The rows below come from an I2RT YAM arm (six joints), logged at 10 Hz.
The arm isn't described. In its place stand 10 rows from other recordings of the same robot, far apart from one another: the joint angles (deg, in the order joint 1, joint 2, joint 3, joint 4, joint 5, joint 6), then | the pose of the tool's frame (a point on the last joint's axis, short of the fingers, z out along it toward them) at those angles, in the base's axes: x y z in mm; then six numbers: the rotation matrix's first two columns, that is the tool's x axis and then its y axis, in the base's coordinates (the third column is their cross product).
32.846, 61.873, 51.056, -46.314, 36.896, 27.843 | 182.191 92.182 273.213 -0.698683 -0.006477 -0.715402 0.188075 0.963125 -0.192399
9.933, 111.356, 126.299, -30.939, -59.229, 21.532 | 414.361 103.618 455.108 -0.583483 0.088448 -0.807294 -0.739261 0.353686 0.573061
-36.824, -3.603, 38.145, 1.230, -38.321, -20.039 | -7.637 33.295 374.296 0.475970 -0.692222 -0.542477 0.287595 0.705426 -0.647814
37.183, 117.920, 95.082, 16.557, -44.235, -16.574 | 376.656 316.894 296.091 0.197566 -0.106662 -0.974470 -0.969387 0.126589 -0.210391
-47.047, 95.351, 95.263, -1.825, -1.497, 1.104 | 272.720 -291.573 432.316 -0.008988 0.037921 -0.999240 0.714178 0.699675 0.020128
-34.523, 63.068, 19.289, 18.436, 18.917, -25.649 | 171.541 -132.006 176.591 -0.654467 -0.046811 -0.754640 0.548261 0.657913 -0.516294
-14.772, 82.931, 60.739, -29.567, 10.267, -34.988 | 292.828 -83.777 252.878 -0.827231 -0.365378 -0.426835 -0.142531 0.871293 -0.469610
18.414, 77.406, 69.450, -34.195, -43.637, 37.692 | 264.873 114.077 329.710 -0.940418 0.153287 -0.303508 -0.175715 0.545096 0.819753
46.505, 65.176, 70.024, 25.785, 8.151, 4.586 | 170.373 172.234 489.260 0.298884 0.430005 -0.851918 -0.660148 0.737819 0.140810
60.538, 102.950, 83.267, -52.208, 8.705, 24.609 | 183.720 314.274 240.980 -0.773783 -0.532875 -0.342496 -0.566773 0.823873 -0.001349
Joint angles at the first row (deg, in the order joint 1, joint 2, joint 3, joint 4, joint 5, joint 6):
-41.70, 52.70, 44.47, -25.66, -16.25, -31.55
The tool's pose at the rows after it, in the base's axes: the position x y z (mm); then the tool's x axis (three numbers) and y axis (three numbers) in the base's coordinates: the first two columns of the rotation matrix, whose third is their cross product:
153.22 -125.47 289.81 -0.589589 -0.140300 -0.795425 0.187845 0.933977 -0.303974
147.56 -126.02 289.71 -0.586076 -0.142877 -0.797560 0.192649 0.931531 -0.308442
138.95 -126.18 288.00 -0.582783 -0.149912 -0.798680 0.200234 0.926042 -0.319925
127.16 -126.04 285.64 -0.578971 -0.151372 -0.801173 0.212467 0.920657 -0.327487
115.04 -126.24 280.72 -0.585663 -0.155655 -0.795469 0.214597 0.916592 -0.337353
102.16 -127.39 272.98 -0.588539 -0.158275 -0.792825 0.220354 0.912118 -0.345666
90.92 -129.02 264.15 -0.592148 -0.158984 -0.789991 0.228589 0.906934 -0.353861
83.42 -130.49 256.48 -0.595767 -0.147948 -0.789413 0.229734 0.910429 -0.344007
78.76 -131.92 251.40 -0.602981 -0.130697 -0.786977 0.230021 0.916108 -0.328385
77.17 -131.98 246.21 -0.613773 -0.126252 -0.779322 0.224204 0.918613 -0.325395
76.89 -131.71 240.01 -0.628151 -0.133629 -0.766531 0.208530 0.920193 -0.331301
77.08 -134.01 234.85 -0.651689 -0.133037 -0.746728 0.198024 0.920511 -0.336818
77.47 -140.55 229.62 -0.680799 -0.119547 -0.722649 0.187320 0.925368 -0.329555
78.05 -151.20 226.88 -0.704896 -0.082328 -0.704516 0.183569 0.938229 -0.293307
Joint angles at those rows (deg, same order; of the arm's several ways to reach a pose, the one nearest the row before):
-42.25, 51.76, 44.39, -25.80, -16.55, -31.46
-43.67, 50.70, 43.91, -26.15, -17.55, -32.20
-45.75, 48.93, 42.79, -26.43, -18.81, -33.47
-48.80, 46.60, 41.46, -27.26, -20.81, -34.94
-52.37, 44.58, 40.03, -28.67, -23.21, -37.45
-56.83, 42.63, 38.00, -29.44, -26.37, -40.28
-61.16, 41.19, 35.88, -29.71, -29.25, -43.03
-64.36, 40.78, 34.51, -30.47, -31.78, -45.01
-66.47, 41.04, 33.97, -31.61, -33.30, -46.38
-67.06, 41.13, 33.20, -31.99, -33.45, -47.42
-67.06, 41.28, 32.19, -31.99, -33.16, -48.87
-67.13, 42.37, 31.78, -32.04, -32.13, -50.36
-67.75, 45.13, 32.11, -32.29, -31.28, -52.21
-68.92, 49.53, 33.83, -33.39, -31.23, -53.50

